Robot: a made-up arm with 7 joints. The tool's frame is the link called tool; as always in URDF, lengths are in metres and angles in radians.
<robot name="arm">
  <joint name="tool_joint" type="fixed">
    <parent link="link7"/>
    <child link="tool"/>
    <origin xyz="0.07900 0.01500 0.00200" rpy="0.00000 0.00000 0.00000"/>
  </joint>
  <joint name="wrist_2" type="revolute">
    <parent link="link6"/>
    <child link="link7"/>
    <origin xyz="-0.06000 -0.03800 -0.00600" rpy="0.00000 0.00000 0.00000"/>
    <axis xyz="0 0 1"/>
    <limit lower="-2.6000" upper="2.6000" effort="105" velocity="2.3"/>
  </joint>
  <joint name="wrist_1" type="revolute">
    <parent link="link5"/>
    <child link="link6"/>
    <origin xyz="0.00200 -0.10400 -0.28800" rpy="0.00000 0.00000 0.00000"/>
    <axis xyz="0 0 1"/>
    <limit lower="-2.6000" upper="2.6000" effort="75" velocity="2.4"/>
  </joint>
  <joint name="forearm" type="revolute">
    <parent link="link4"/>
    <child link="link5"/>
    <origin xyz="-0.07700 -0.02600 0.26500" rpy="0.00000 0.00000 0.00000"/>
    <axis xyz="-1 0 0"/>
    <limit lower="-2.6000" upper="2.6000" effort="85" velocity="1.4"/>
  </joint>
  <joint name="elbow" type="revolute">
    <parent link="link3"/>
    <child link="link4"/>
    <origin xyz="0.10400 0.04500 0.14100" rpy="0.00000 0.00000 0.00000"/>
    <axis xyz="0 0 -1"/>
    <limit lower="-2.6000" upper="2.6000" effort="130" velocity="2.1"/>
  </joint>
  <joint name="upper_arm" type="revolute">
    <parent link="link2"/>
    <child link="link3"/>
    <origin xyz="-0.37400 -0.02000 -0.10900" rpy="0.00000 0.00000 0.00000"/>
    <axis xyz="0 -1 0"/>
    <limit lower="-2.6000" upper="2.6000" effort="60" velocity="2.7"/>
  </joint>
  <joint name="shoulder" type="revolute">
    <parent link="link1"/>
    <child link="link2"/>
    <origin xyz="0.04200 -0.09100 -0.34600" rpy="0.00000 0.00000 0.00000"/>
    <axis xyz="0 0 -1"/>
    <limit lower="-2.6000" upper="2.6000" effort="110" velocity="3"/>
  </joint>
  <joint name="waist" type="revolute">
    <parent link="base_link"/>
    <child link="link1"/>
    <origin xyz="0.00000 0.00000 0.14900" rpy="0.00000 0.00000 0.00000"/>
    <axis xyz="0 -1 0"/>
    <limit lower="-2.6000" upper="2.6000" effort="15" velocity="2.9"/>
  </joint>
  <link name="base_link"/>
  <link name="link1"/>
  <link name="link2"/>
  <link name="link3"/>
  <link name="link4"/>
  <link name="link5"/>
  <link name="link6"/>
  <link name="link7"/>
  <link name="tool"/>
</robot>
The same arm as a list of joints. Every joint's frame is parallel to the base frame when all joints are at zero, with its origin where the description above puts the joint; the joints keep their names.
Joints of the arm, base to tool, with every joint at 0 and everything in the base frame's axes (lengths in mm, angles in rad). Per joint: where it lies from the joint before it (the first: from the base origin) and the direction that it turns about. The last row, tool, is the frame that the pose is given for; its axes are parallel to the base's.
waist: xyz 0 0 149 axis -y
shoulder: xyz 42 -91 -346 axis -z
upper_arm: xyz -374 -20 -109 axis -y
elbow: xyz 104 45 141 axis -z
forearm: xyz -77 -26 265 axis -x
wrist_1: xyz 2 -104 -288 axis +z
wrist_2: xyz -60 -38 -6 axis +z
tool: xyz 79 15 2
Joint limits (rad, base to tool): -2.6..2.6 -2.6..2.6 -2.6..2.6 -2.6..2.6 -2.6..2.6 -2.6..2.6 -2.6..2.6

